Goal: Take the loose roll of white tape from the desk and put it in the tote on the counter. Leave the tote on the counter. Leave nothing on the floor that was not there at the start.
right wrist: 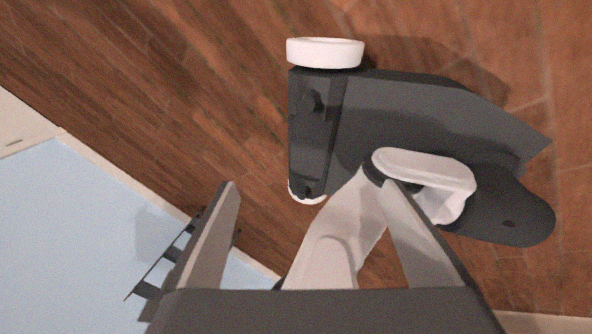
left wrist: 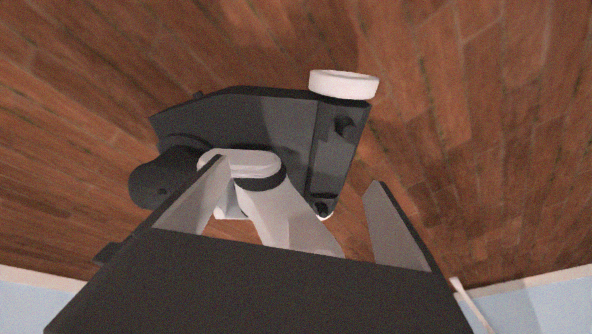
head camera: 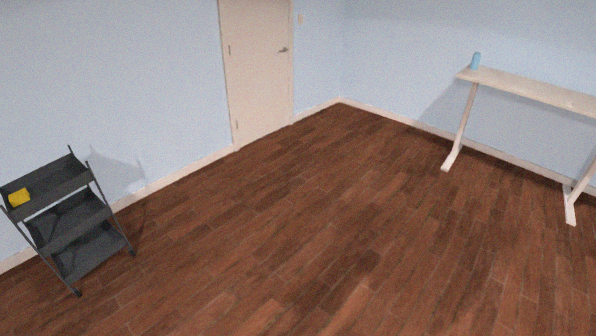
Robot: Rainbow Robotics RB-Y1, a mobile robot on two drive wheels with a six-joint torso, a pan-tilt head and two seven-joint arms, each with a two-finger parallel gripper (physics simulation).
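Frame: origin at the robot's base, x ahead, y left, z up, level; metres.
Where they show: left gripper, fingertip midpoint: point(left wrist: 299, 177); right gripper, fingertip midpoint: point(right wrist: 309, 189).
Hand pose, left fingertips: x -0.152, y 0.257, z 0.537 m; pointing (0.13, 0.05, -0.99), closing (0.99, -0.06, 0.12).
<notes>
After its pixels a point has its place.
A pale desk point(head camera: 530, 89) {x 1.633, y -2.082, z 0.951 m} with white legs stands against the wall at the right of the head view, its right end cut off. A small pale spot point(head camera: 570, 104) {x 1.315, y -2.187, z 0.956 m} shows near its front edge, too blurred to tell whether it is the roll of white tape. The tote and the counter do not show in these views. My left gripper point(left wrist: 299, 177) {x -0.152, y 0.257, z 0.537 m} is open and empty, above the floor beside my own base. My right gripper point(right wrist: 309, 189) {x -0.069, y -0.233, z 0.549 m} is open and empty on the other side of the base. Both are far from the desk.
A blue upright object point(head camera: 475, 61) {x 2.131, y -1.841, z 1.033 m} stands at the desk's left end. A dark three-tier cart point(head camera: 55, 196) {x 0.834, y 1.163, z 0.687 m} point(right wrist: 172, 254) {x 0.961, y 1.063, z 0.449 m} stands by the left wall, with a yellow block point(head camera: 19, 197) {x 0.814, y 1.381, z 0.701 m} on its top tier. A closed door point(head camera: 257, 70) {x 2.604, y 0.185, z 0.770 m} is in the wall beyond. Wooden floor point(head camera: 310, 210) {x 1.412, y -0.227, z 0.000 m} lies between cart and desk.
</notes>
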